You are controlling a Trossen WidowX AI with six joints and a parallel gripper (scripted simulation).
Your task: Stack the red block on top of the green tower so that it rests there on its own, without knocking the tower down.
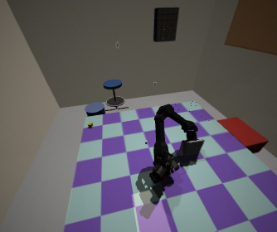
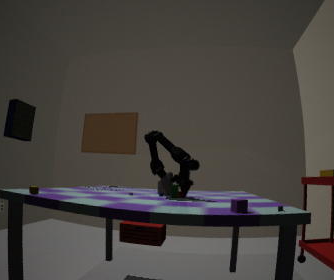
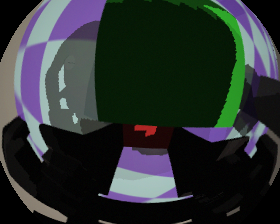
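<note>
The blue block is 50 mm behind my gripper tip and 130 mm to the right of it. Round my gripper tip: yellow block 420 mm ahead, 700 mm to the right, 10 mm above; then red block 10 mm to the right, 10 mm above; then purple block 530 mm ahead, 180 mm to the left, 20 mm above.
</note>
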